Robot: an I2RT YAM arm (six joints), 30 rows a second.
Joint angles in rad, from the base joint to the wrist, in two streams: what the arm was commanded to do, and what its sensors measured. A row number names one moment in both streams.
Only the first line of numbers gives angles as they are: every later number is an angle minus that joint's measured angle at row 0.
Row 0, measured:
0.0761, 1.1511, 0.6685, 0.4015, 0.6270, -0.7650
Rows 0 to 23, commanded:
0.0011, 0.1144, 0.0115, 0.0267, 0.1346, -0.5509
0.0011, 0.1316, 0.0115, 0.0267, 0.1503, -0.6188
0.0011, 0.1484, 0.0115, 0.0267, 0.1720, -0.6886
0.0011, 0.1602, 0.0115, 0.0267, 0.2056, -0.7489
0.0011, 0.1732, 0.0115, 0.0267, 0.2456, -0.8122
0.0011, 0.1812, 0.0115, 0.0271, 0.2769, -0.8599
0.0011, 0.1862, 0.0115, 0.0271, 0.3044, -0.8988
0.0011, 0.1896, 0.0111, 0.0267, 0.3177, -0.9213
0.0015, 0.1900, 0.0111, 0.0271, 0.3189, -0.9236
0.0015, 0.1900, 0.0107, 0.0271, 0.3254, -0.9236
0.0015, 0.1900, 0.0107, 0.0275, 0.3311, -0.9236
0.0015, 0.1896, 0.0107, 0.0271, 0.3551, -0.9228
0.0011, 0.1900, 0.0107, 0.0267, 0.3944, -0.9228
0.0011, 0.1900, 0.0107, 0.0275, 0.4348, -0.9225
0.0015, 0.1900, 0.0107, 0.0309, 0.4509, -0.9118
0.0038, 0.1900, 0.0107, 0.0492, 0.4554, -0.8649
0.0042, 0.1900, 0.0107, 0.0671, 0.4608, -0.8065
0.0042, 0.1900, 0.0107, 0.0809, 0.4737, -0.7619
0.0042, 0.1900, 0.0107, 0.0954, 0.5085, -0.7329
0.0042, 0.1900, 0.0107, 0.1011, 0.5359, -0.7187
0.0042, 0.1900, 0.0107, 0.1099, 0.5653, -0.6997
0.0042, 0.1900, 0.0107, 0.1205, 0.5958, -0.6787
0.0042, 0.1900, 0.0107, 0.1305, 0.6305, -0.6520
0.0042, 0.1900, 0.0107, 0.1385, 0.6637, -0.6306
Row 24, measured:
0.0008, 0.1881, 0.0016, 0.1179, 0.5111, -0.7477
